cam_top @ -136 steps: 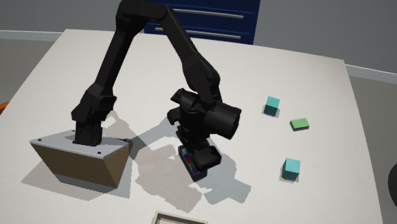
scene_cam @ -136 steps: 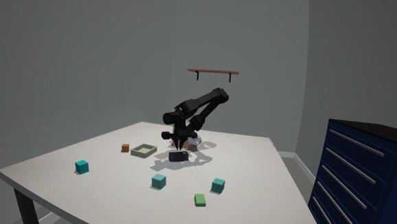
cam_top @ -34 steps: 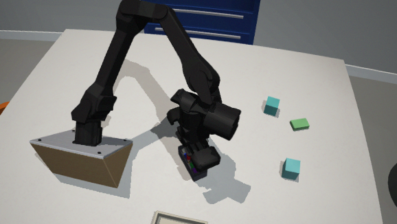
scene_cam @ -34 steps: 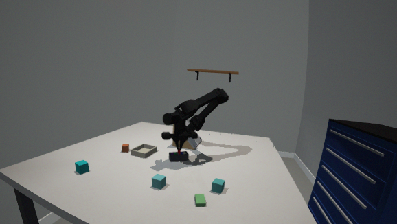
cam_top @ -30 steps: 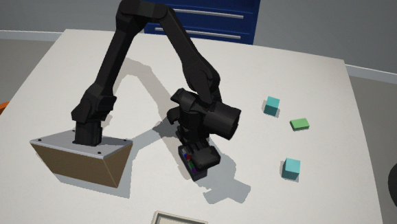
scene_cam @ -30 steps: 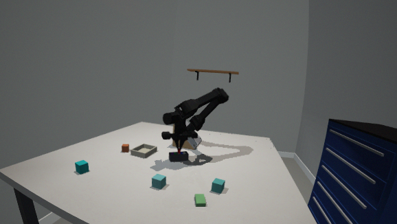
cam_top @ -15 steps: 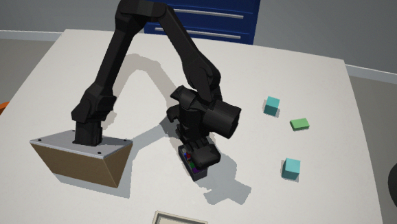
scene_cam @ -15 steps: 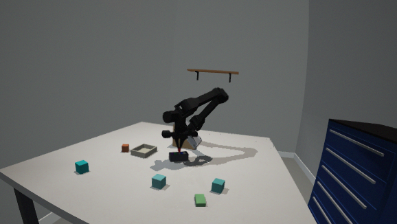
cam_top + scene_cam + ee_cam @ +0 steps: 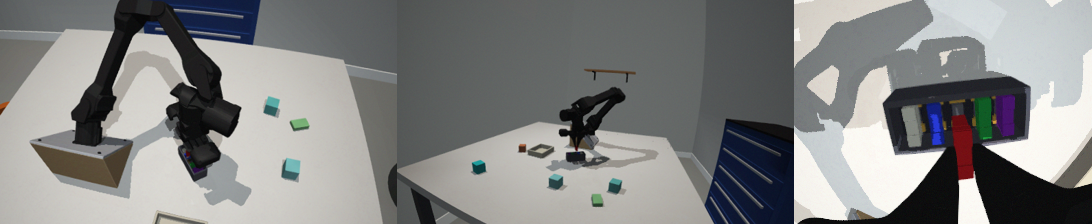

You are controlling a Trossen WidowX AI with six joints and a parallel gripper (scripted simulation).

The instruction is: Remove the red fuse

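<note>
Now: gripper tip 20 mm past the grey tray, 220 mm to the left of it and 70 mm above it. Round my gripper tip: red fuse (10 mm below); then orange cube (330 mm to the right, 50 mm below); then green block (340 mm ahead, 160 mm to the left, 70 mm below).
</note>
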